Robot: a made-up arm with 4 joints. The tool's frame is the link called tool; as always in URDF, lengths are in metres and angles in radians. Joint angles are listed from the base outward.
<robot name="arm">
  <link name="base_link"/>
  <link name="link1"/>
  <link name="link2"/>
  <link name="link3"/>
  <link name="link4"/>
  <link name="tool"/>
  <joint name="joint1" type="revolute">
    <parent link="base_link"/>
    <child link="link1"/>
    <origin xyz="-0.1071 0.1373 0.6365" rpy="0 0 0"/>
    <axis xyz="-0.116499 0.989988 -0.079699"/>
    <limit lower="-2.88" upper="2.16"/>
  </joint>
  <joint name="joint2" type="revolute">
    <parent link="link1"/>
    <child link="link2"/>
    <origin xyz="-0.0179 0.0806 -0.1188" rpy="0 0 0"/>
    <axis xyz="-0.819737 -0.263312 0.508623"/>
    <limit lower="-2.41" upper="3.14"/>
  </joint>
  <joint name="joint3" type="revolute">
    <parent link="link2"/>
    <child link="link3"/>
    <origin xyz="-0.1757 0.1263 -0.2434" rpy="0 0 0"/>
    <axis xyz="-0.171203 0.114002 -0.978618"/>
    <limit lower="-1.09" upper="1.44"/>
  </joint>
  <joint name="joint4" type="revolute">
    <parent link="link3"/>
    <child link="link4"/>
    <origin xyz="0.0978 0.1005 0.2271" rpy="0 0 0"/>
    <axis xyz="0 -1 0"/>
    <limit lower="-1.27" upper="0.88"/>
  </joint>
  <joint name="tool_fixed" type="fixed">
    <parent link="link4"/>
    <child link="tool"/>
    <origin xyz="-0.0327 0.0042 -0.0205" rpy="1.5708 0 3.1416"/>
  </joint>
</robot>
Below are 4 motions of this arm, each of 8 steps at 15 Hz.
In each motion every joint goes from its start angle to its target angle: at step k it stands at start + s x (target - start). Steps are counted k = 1, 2, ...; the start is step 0. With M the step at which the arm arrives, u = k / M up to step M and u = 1 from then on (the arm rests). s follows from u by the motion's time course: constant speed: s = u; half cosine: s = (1 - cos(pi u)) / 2; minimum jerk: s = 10 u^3 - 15 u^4 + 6 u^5.
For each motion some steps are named. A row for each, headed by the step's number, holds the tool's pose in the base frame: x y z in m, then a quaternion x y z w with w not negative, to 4 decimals.
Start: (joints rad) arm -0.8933 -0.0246 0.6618 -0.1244
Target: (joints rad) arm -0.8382 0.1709 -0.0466 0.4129
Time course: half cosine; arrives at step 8
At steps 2, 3, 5, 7, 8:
2: -0.0496 0.4317 0.4938 -0.0861 0.5512 0.7238 0.4061
3: -0.0551 0.4384 0.4802 -0.1616 0.5717 0.6913 0.4113
5: -0.0692 0.4481 0.4452 -0.3395 0.5919 0.6098 0.4032
7: -0.0801 0.4497 0.4190 -0.4608 0.5822 0.5516 0.3801
8: -0.0817 0.4495 0.4152 -0.4773 0.5793 0.5436 0.3757

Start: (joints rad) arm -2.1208 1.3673 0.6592 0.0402
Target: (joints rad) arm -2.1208 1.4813 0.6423 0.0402
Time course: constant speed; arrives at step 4
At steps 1, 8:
1: 0.1715 0.2693 0.7304 -0.3588 0.2355 -0.0223 0.9029
8: 0.1733 0.2535 0.7344 -0.3475 0.2447 -0.0655 0.9028

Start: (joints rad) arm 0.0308 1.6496 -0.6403 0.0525
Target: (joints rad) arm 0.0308 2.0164 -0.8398 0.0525
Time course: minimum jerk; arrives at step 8
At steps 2, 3, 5, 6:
2: -0.2975 0.0478 0.3446 0.4431 -0.7783 0.0224 0.4443
3: -0.2911 0.0311 0.3538 0.4434 -0.7653 0.0568 0.4631
5: -0.2718 -0.0084 0.3832 0.4364 -0.7272 0.1464 0.5092
6: -0.2638 -0.0216 0.3963 0.4307 -0.7112 0.1803 0.5255

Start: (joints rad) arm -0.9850 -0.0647 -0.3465 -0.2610
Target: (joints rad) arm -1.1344 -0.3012 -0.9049 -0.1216
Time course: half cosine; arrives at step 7
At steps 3, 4, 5, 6, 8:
3: -0.1570 0.4644 0.4462 -0.5099 0.5963 0.6130 0.0931
4: -0.1666 0.4612 0.4449 -0.5706 0.5680 0.5877 0.0799
5: -0.1743 0.4571 0.4432 -0.6235 0.5394 0.5617 0.0688
6: -0.1789 0.4537 0.4418 -0.6589 0.5181 0.5419 0.0616
8: -0.1804 0.4523 0.4412 -0.6713 0.5102 0.5344 0.0591

